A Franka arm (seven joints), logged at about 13 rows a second.
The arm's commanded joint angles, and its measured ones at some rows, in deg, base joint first. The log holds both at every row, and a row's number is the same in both.
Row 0, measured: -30.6, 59.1, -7.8, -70.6, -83.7, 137.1, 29.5
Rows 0 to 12, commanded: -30.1, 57.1, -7.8, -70.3, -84.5, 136.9, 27.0; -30.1, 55.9, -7.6, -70.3, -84.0, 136.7, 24.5; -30.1, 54.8, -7.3, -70.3, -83.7, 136.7, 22.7; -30.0, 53.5, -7.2, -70.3, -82.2, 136.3, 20.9; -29.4, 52.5, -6.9, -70.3, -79.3, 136.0, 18.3; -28.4, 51.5, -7.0, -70.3, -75.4, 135.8, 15.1; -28.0, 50.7, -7.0, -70.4, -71.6, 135.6, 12.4; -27.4, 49.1, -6.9, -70.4, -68.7, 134.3, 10.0; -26.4, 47.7, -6.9, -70.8, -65.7, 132.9, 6.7; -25.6, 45.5, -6.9, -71.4, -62.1, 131.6, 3.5; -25.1, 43.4, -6.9, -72.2, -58.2, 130.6, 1.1; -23.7, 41.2, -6.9, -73.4, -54.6, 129.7, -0.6; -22.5, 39.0, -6.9, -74.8, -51.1, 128.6, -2.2
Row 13, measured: -24.3, 44.7, -7.1, -69.7, -55.8, 130.6, 0.4
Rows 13 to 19, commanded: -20.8, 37.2, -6.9, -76.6, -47.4, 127.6, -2.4; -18.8, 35.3, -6.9, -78.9, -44.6, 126.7, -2.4; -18.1, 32.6, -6.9, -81.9, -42.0, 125.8, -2.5; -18.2, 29.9, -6.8, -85.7, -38.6, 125.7, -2.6; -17.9, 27.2, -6.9, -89.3, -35.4, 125.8, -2.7; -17.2, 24.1, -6.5, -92.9, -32.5, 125.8, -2.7; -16.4, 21.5, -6.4, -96.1, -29.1, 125.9, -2.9
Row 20, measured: -17.3, 29.6, -6.8, -86.4, -33.8, 125.3, -2.3
